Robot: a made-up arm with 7 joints. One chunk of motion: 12 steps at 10 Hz.
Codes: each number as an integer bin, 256 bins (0 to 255) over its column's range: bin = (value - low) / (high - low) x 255, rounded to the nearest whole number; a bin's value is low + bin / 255 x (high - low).
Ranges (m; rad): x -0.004..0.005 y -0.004..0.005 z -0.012..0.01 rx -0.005..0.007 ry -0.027..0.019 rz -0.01..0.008
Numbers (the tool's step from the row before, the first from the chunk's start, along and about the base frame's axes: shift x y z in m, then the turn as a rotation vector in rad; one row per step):
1: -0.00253 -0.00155 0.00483 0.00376 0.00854 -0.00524
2: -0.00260 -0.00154 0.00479 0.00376 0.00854 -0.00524
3: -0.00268 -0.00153 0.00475 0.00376 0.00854 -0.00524
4: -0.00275 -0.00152 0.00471 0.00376 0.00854 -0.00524
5: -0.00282 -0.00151 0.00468 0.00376 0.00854 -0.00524
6: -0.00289 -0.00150 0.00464 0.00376 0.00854 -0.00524
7: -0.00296 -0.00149 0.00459 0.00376 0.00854 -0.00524
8: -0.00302 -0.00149 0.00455 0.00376 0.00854 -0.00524
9: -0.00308 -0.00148 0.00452 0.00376 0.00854 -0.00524
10: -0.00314 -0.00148 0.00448 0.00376 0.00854 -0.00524
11: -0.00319 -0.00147 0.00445 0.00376 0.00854 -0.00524
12: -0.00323 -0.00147 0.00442 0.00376 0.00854 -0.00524
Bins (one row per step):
1: 42 69 195 186 197 67
2: 40 70 195 186 197 67
3: 37 70 194 186 197 67
4: 35 70 194 186 197 67
5: 33 71 193 186 197 67
6: 31 71 193 186 197 67
7: 29 71 192 186 197 67
8: 28 71 192 186 197 67
9: 26 71 191 186 197 67
10: 24 71 191 186 197 67
11: 23 72 191 186 197 67
12: 22 72 190 186 197 67

